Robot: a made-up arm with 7 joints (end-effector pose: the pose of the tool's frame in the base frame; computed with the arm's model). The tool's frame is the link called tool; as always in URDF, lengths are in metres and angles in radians.
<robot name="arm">
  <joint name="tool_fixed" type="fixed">
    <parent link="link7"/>
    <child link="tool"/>
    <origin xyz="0 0 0" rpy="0 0.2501 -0.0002"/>
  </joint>
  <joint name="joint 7" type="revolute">
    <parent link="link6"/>
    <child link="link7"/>
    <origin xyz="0.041 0 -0.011"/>
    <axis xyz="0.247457 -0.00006 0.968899"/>
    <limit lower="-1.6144" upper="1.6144"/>
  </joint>
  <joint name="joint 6" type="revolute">
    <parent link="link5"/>
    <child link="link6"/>
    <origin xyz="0.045 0 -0.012"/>
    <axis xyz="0.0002 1 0.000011"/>
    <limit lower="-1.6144" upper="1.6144"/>
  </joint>
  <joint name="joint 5" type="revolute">
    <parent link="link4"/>
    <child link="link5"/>
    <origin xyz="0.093 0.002 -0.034"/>
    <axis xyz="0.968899 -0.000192 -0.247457"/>
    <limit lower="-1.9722" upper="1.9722"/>
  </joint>
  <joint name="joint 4" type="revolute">
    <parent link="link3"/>
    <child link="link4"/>
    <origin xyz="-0.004 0 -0.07"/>
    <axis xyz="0.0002 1 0.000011"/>
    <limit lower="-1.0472" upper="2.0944"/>
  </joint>
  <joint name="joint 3" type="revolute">
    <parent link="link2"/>
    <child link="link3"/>
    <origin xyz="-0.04 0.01 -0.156"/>
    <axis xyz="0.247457 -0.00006 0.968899"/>
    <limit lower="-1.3" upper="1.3"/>
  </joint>
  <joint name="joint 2" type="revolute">
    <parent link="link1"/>
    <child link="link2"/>
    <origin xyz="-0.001 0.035 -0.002"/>
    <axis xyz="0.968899 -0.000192 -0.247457"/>
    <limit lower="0" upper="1.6"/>
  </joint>
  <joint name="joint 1" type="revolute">
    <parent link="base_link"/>
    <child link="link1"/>
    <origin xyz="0 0 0"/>
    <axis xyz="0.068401 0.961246 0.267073"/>
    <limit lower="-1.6" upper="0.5"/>
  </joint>
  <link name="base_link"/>
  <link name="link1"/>
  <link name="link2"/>
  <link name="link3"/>
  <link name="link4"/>
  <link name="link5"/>
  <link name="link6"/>
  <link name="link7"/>
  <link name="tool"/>
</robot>
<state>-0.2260 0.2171 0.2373 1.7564 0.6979 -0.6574 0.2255</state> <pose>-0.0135 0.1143 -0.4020 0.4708 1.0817 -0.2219</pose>
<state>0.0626 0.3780 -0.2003 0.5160 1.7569 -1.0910 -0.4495</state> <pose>0.0309 0.1080 -0.3510 1.3301 0.2003 -2.1689</pose>
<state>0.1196 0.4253 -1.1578 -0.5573 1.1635 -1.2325 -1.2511</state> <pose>-0.0408 -0.0316 -0.1845 1.3056 -1.5540 -2.3909</pose>
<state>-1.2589 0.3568 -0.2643 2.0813 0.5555 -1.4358 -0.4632</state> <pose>0.3086 0.1042 -0.2186 0.7234 -0.0506 -1.2045</pose>
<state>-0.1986 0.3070 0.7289 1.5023 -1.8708 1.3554 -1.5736</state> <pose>0.0307 0.1453 -0.3708 -2.3329 -1.2608 -0.0988</pose>
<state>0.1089 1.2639 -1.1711 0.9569 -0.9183 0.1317 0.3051</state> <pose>-0.0465 0.3803 -0.2056 1.1904 1.6904 0.3857</pose>
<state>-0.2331 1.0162 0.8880 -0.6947 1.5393 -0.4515 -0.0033</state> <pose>0.1263 0.1950 0.0361 2.8047 -0.7129 0.7586</pose>
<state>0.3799 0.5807 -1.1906 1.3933 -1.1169 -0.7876 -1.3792</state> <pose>-0.1896 0.2325 -0.3014 -0.5610 1.4021 -1.0812</pose>
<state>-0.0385 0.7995 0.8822 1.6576 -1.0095 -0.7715 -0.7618</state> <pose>-0.0704 0.3465 -0.2547 -0.0179 0.0394 1.0730</pose>
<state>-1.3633 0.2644 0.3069 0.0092 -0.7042 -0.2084 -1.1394</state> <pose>0.3120 0.0659 0.0824 0.1471 -1.5395 -1.1995</pose>
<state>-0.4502 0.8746 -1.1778 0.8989 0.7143 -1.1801 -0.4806</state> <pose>0.1109 0.2102 -0.3045 0.9937 0.4164 -2.3372</pose>
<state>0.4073 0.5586 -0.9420 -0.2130 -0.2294 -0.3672 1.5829</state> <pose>-0.0493 0.0202 -0.2590 0.1292 0.4850 0.7293</pose>
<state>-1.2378 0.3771 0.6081 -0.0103 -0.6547 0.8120 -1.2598</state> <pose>0.3203 0.1362 0.0317 -0.2366 -0.6538 -1.3954</pose>
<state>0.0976 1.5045 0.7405 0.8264 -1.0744 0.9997 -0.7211</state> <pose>0.0934 0.4123 0.0011 -0.4769 0.6292 0.2865</pose>
